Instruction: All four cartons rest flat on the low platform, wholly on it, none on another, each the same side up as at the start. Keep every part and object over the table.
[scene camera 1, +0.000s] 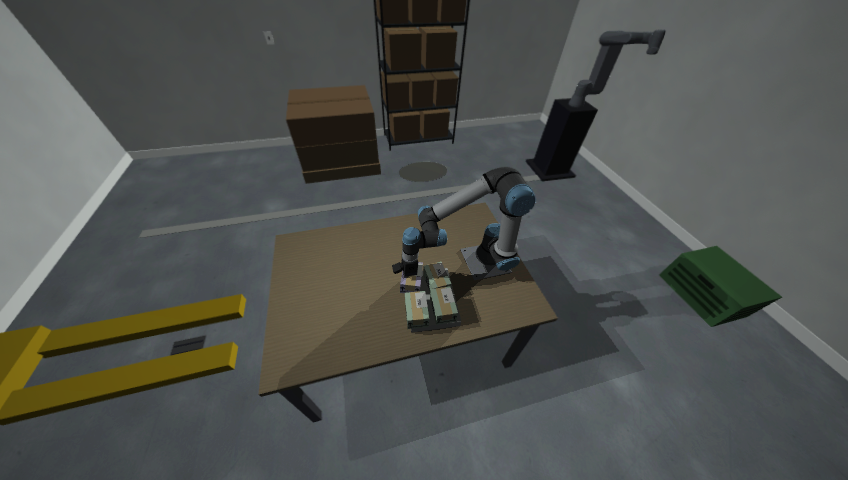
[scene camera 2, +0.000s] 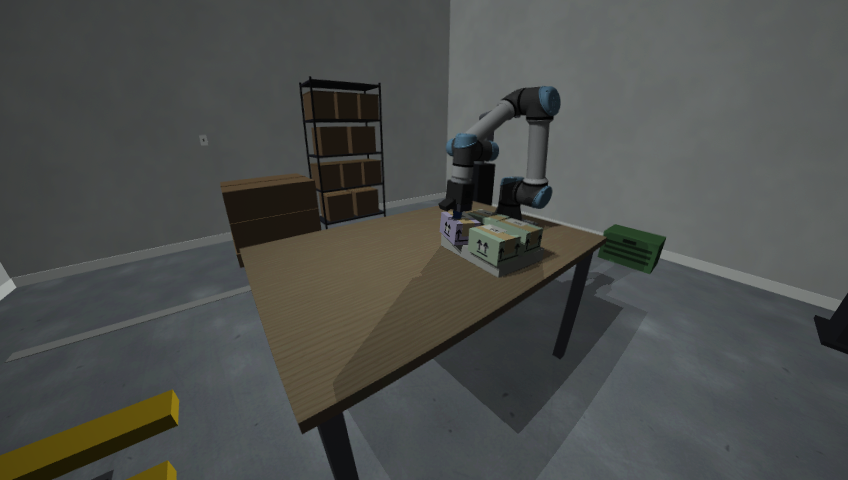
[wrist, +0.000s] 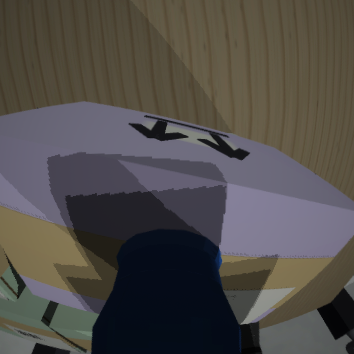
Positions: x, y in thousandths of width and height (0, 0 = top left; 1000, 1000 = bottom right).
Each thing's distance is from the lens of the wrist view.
my suction cup (wrist: 473, 809): 0.04 m
lilac carton (wrist: 250, 499): 0.04 m
